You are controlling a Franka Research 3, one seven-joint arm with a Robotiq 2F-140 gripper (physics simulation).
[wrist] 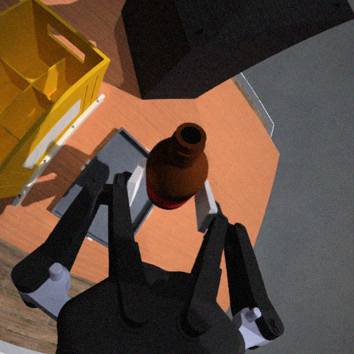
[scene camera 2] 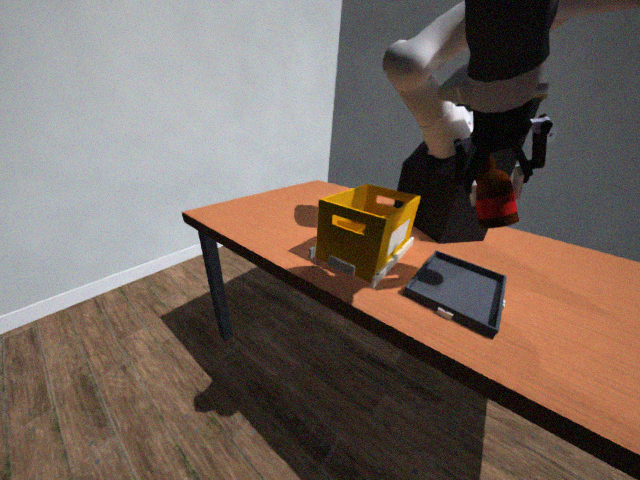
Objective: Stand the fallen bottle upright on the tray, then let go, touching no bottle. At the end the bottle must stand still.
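The brown bottle with a red label (scene camera 2: 496,204) (wrist: 177,170) hangs in the air, neck up and base down, leaning slightly in the scene view. My gripper (scene camera 2: 494,187) (wrist: 172,178) is shut on the bottle, with one pale pad on each side of its body. In the wrist view the open neck points up toward the camera and the label is mostly hidden under the body. The dark grey tray (scene camera 2: 470,289) (wrist: 117,150) lies on the table, lower than the bottle and apart from it. In the scene view the bottle is behind and above the tray; no bottle stands on the tray.
A yellow crate with inner dividers (scene camera 2: 351,242) (wrist: 87,95) stands beside the tray, on the left in the scene view. The robot's dark base (scene camera 2: 444,206) (wrist: 160,50) stands behind. The wooden table (scene camera 2: 568,320) (wrist: 240,150) has its long edge near the tray.
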